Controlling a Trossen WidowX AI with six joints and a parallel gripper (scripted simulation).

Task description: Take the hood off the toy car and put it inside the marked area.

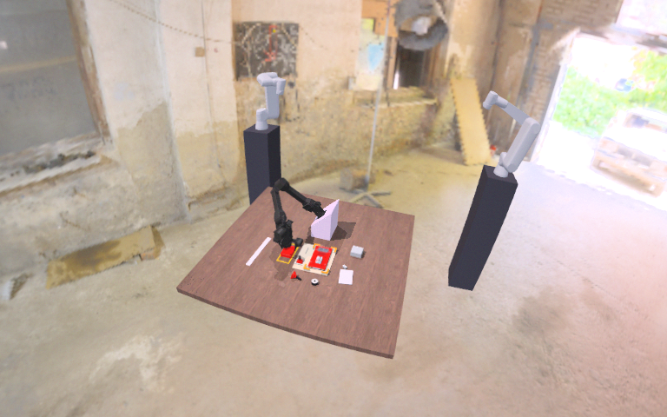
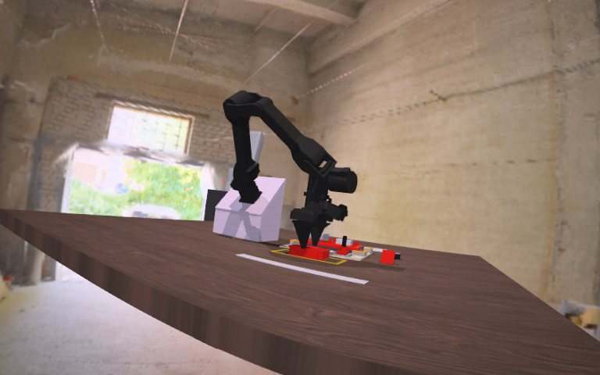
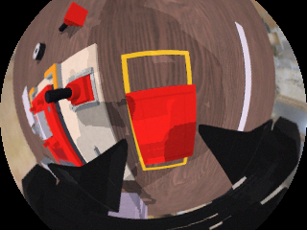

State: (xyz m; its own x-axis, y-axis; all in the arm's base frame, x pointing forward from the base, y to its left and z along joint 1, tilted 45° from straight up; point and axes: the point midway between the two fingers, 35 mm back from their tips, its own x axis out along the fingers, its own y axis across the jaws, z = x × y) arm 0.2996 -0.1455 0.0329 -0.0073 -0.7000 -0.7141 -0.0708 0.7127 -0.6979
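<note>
Right now my gripper tip is 10 mm above the red hood. The rest, counted from my gripper tip: white flat piece: 90 mm ahead, 410 mm to the left, 20 mm below; white strip: 60 mm ahead, 190 mm to the right, 20 mm below; wheel: 200 mm ahead, 250 mm to the left, 20 mm below.
</note>
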